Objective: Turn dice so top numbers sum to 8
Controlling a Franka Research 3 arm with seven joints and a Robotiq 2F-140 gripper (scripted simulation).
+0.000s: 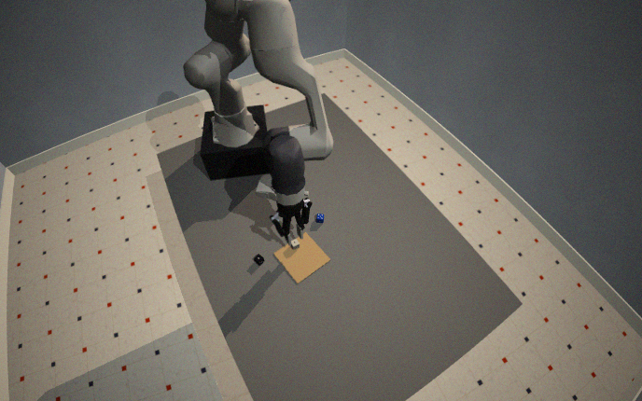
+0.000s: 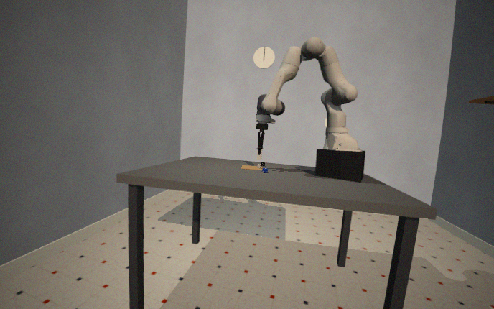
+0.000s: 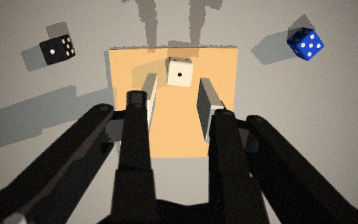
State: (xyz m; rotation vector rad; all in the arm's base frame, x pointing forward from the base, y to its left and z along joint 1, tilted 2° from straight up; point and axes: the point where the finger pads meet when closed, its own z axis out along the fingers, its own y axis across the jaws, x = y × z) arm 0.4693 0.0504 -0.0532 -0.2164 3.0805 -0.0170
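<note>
The black die is 13 cm to the right of my hand and 8 cm below it. Round my hand: blue die: 7 cm behind, 13 cm to the left, 8 cm below; white die: 8 cm below; tan mat: 4 cm ahead, 1 cm to the left, 9 cm below.
</note>
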